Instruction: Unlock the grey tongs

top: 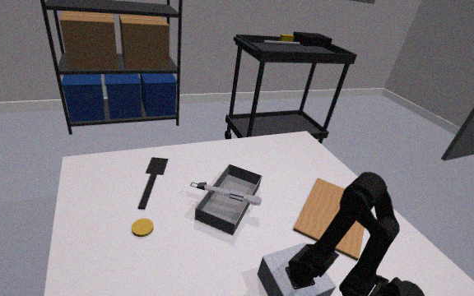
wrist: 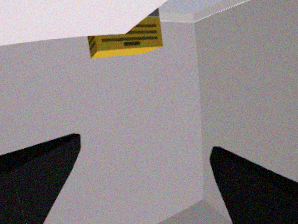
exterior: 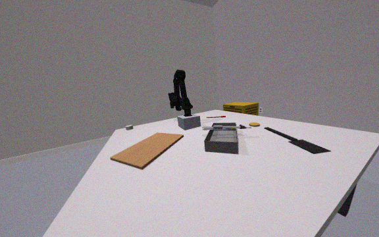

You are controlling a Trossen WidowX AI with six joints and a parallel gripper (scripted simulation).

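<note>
Right now my gripper tip is 670 mm short of the roasting tin, 20 mm to the right of it and 170 mm above it. From my gripper tip the other things lie so: black spatula 850 mm ahead, 310 mm to the left, 190 mm below; yellow disc 580 mm ahead, 350 mm to the left, 190 mm below; wooden board 540 mm ahead, 390 mm to the right, 190 mm below.
</note>
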